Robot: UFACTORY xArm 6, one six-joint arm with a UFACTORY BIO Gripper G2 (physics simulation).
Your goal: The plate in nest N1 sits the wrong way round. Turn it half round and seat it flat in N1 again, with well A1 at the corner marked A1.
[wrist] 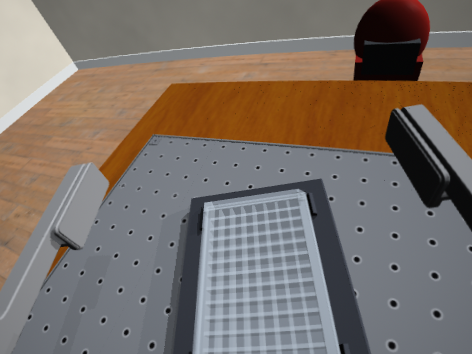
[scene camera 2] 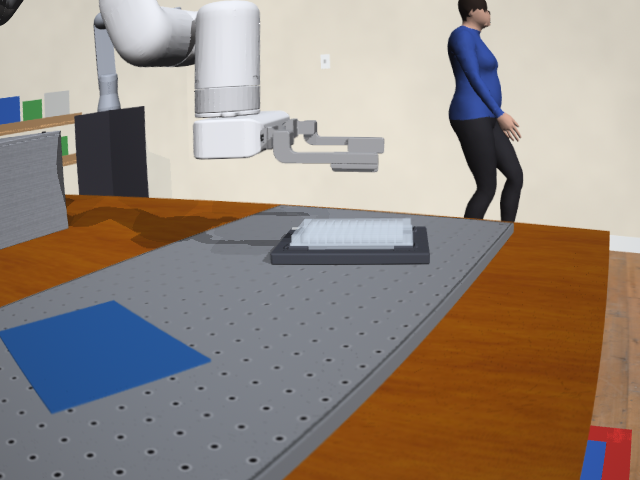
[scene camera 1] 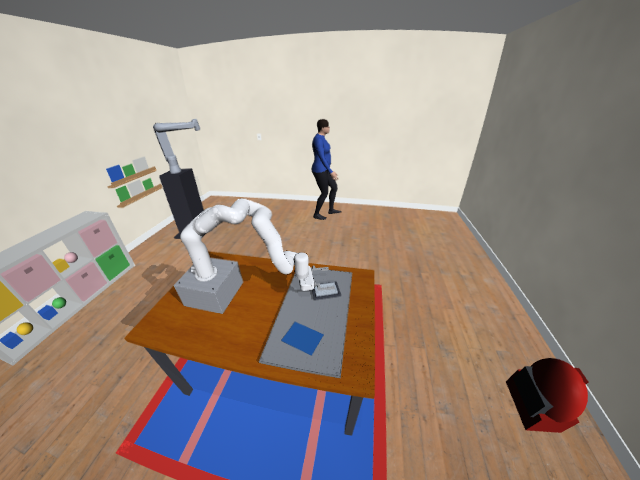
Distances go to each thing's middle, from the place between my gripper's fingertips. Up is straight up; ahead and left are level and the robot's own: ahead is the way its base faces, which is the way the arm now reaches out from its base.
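Clear well plate [scene camera 2: 353, 233]: 30 mm behind my hand, 10 mm to the right, 90 mm below. Flat blue square [scene camera 2: 71, 359]: 120 mm behind my hand, 340 mm to the right, 110 mm below.
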